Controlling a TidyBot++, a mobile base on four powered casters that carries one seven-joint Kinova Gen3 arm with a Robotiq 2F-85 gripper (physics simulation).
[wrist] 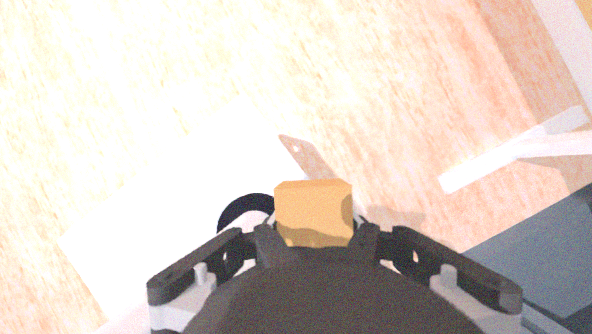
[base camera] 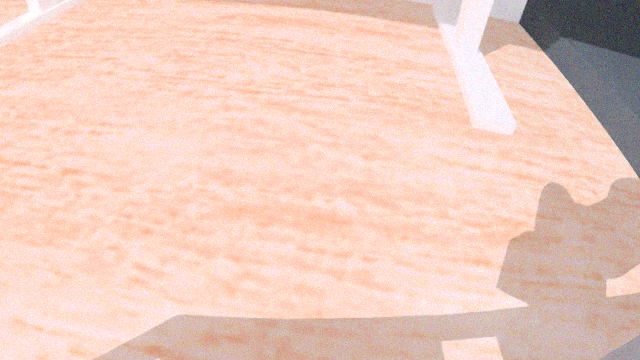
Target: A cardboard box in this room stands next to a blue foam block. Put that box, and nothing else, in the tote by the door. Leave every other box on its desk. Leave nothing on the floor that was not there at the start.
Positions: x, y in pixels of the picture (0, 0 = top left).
Scene:
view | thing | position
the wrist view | my gripper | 313, 220
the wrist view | tan cardboard box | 318, 213

